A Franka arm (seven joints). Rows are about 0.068 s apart.
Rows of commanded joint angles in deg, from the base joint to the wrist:
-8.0 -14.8 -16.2 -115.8 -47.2 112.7 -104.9
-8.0 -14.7 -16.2 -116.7 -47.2 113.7 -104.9
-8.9 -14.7 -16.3 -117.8 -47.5 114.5 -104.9
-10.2 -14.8 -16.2 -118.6 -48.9 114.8 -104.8
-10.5 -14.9 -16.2 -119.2 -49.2 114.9 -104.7
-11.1 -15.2 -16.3 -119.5 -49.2 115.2 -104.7
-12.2 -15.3 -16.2 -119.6 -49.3 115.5 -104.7
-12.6 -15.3 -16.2 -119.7 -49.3 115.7 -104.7
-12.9 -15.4 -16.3 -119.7 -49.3 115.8 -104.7
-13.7 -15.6 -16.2 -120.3 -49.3 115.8 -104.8
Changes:
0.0 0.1 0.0 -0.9 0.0 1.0 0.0
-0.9 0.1 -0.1 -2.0 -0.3 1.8 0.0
-2.2 0.0 0.0 -2.8 -1.7 2.1 0.1
-2.5 -0.1 0.0 -3.4 -2.0 2.2 0.2
-3.1 -0.4 -0.1 -3.7 -2.0 2.5 0.2
-4.2 -0.5 0.0 -3.8 -2.1 2.8 0.2
-4.6 -0.5 0.0 -3.9 -2.1 3.0 0.2
-4.9 -0.6 -0.1 -3.9 -2.1 3.1 0.2
-5.7 -0.8 0.0 -4.5 -2.1 3.1 0.1

